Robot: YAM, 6 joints.
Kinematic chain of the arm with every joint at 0, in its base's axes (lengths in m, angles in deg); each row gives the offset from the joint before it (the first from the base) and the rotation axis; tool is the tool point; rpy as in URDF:
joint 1: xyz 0 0 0.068 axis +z
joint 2: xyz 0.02 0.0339 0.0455 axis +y
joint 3: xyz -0.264 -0.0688 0 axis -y
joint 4: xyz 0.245 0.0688 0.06 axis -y
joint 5: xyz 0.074 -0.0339 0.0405 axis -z
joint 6: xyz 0.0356 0 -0.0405 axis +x
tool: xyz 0 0 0 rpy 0 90 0
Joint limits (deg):
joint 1: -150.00..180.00
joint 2: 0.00..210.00
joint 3: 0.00..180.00
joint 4: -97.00..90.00
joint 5: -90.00..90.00
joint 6: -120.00..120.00
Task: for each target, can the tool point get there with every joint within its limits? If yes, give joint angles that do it. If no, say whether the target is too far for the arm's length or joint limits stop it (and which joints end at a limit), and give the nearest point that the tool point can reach.
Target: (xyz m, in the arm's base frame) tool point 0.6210 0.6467 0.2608
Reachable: no: too far | nearest point 0.4413 0.4596 0.2172 | short by 0.263 m
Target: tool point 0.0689 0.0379 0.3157
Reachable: yes | joints 52.27 30.74 48.52 -63.05 61.45 -40.32
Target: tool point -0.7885 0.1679 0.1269
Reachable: no: too far | nearest point -0.6316 0.1345 0.1242 | short by 0.160 m
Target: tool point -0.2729 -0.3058 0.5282
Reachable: yes | joints 47.55 30.14 131.28 49.64 8.12 36.93
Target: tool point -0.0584 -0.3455 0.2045
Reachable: yes | joints -97.61 93.88 56.06 -2.49 19.92 -57.10
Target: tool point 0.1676 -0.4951 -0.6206
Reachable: no: too far | nearest point 0.1278 -0.3775 -0.3478 | short by 0.300 m
